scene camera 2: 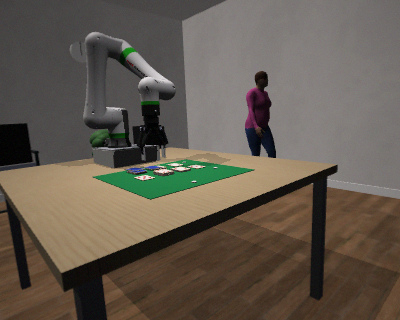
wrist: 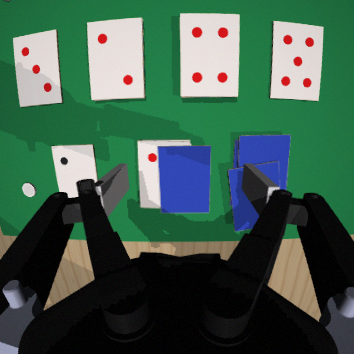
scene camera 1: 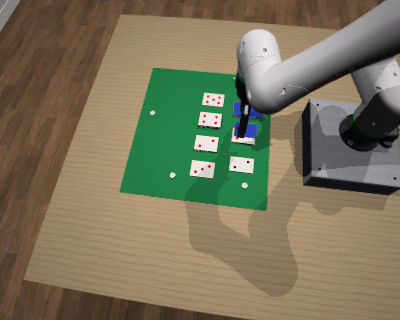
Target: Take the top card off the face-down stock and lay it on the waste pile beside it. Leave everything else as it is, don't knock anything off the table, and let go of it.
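Frame: origin at the arm's base, x ahead, y left, z up, level; metres.
Where they show: gripper, fingertip midpoint: (scene camera 2: 154, 158) (wrist: 184, 175); arm's base, origin of the base link: (scene camera 2: 119, 147) (scene camera 1: 359, 133).
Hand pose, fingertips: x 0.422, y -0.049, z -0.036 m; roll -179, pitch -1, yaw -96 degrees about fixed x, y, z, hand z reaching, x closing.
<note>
Each offset is from my fingertips to the top centre of the thing. Level surfaces: height alone.
A blue face-down card {0.021 m back, 0.002 m left, 0.048 m down} (wrist: 185, 190) (scene camera 1: 248, 130) (scene camera 2: 154, 167) lies on the waste pile {0.013 m back, 0.028 m left, 0.051 m down} (wrist: 148, 187). It is shifted to the right in the wrist view, leaving a white strip with a red dot showing. The face-down stock {0.017 m back, 0.097 m right, 0.048 m down} (wrist: 270, 150) (scene camera 1: 237, 110) (scene camera 2: 135, 171) is a blue pile to the right of it in the wrist view. Its cards are uneven, one set askew, and a finger hides part of it. My gripper (wrist: 184, 175) is open and empty above the cards. In the wrist view one fingertip overlaps the stock, the other shows left of the waste pile.
A white card with black dots {0.005 m back, 0.149 m left, 0.057 m down} (wrist: 75, 167) (scene camera 1: 242, 165) lies on the waste pile's other side. Red-dotted cards, a three {0.142 m ahead, 0.173 m left, 0.057 m down} (wrist: 37, 70), two {0.132 m ahead, 0.066 m left, 0.051 m down} (wrist: 116, 60), four {0.121 m ahead, 0.040 m right, 0.045 m down} (wrist: 210, 57) and five {0.112 m ahead, 0.146 m right, 0.057 m down} (wrist: 297, 70), form a row on the green mat {0.060 m down} (scene camera 1: 165, 95). Small white discs {0.252 m ahead, 0.202 m left, 0.056 m down} (scene camera 1: 172, 175) lie there too.
</note>
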